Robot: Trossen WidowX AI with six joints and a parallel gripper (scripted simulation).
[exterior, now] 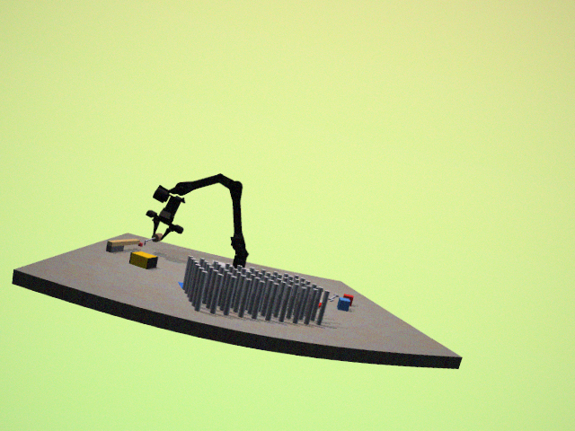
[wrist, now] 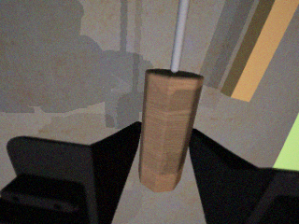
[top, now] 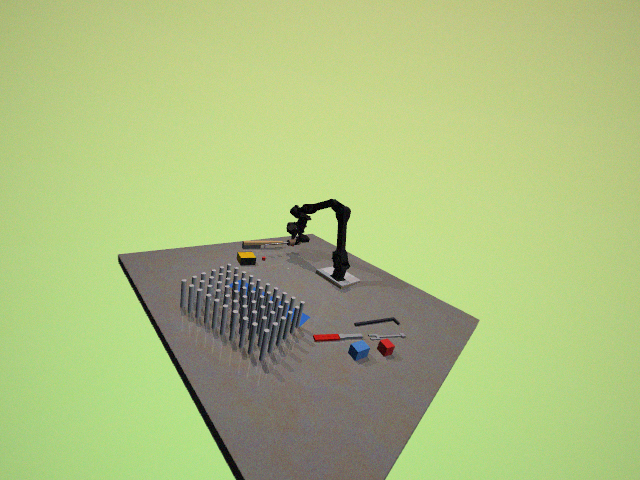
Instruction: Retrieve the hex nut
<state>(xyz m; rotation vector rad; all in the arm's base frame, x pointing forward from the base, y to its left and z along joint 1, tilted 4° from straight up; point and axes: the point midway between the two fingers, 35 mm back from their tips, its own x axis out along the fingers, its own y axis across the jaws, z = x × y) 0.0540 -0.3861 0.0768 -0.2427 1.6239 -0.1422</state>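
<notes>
My gripper tip is 110 mm short of the brown-handled tool and 10 mm to the right of it. Round my gripper tip: blue taped strip: 400 mm ahead, 430 mm to the left, 70 mm below; yellow block: 340 mm ahead, 70 mm to the left, 50 mm below; hex nut: 540 mm ahead, 530 mm to the left, 60 mm below.
</notes>
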